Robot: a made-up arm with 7 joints. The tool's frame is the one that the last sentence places.
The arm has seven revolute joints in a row. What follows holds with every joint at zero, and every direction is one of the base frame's.
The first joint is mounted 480 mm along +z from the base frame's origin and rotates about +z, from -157.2 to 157.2 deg.
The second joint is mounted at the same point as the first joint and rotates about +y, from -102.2 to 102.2 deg.
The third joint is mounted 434 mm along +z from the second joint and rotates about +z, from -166.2 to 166.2 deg.
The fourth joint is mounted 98 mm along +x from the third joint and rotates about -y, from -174.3 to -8.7 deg.
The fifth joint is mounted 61 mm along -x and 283 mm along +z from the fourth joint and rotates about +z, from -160.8 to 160.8 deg.
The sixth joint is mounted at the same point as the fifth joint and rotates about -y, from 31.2 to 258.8 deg.
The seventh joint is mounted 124 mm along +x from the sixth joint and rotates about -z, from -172.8 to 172.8 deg.
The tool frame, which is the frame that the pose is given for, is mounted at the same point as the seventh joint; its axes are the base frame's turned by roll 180, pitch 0 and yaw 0 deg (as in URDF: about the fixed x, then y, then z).
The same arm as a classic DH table. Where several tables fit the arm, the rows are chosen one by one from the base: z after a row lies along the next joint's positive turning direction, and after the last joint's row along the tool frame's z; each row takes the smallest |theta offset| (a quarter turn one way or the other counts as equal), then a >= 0, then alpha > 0; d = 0 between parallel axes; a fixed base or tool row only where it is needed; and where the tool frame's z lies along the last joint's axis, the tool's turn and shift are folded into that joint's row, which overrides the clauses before.
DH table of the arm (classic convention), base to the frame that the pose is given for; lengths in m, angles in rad. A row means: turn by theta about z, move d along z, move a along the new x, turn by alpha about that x. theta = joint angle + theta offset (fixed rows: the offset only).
joint 1: a 0; alpha -1.5708; d 0.48; theta_offset 0
joint 2: a 0; alpha 1.5708; d 0; theta_offset 0
joint 3: a 0.098; alpha 1.5708; d 0.434; theta_offset 0
joint 4: a -0.061; alpha -1.5708; d 0; theta_offset 0
joint 5: a 0; alpha 1.5708; d 0.283; theta_offset 0
joint 6: a 0.124; alpha 1.5708; d 0; theta_offset 0
joint 7: a 0; alpha 0; d 0; theta_offset 0
Joint limits (rad, base to tool): -2.7437..2.7437 -1.7837..1.7837 -2.9007..2.9007 -3.0421..-0.1518 -2.8065..2.8065 0.5445..4.5169 -3.0159..3.0159

